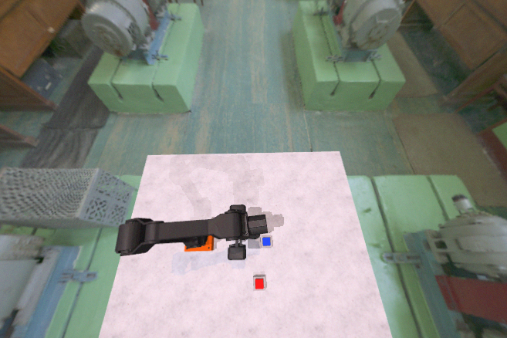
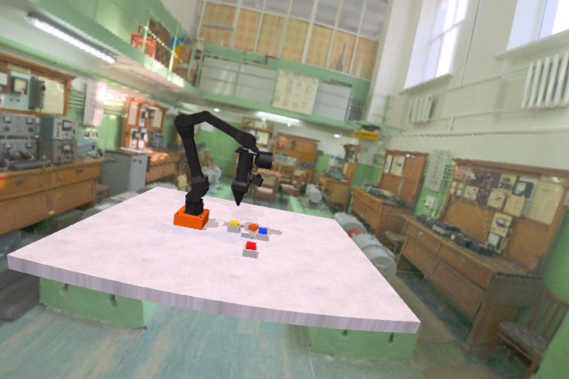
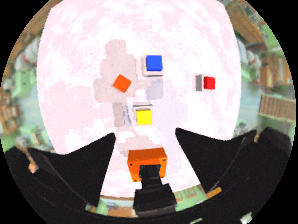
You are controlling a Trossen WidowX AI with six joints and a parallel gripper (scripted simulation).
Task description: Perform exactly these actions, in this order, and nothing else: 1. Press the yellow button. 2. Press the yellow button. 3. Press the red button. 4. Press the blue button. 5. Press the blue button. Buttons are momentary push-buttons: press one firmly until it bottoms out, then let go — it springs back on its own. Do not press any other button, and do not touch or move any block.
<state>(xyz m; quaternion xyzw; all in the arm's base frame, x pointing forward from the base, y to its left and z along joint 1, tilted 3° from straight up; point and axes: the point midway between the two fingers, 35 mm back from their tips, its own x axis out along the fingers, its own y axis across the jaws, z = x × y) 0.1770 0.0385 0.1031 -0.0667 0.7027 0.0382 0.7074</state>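
The yellow button is 1 cm behind my gripper tip and 9 cm below it. The rest, counted from my gripper tip: orange block: 7 cm ahead, 6 cm to the left, 11 cm below; blue button: 12 cm ahead, 1 cm to the right, 9 cm below; red button: 10 cm ahead, 17 cm to the right, 9 cm below.
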